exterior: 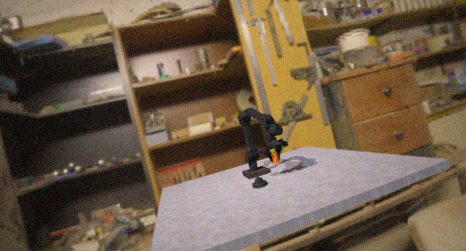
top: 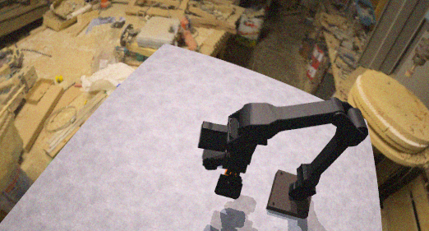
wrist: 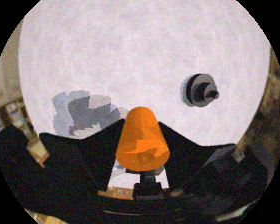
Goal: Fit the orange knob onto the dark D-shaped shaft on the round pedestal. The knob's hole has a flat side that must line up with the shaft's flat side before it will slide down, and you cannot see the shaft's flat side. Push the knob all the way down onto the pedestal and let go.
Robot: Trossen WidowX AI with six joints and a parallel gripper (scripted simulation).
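Right now the round dark pedestal is 40 mm ahead of my gripper tip, 160 mm to the right of it and 60 mm below it. Round my gripper tip: orange knob: 20 mm above.
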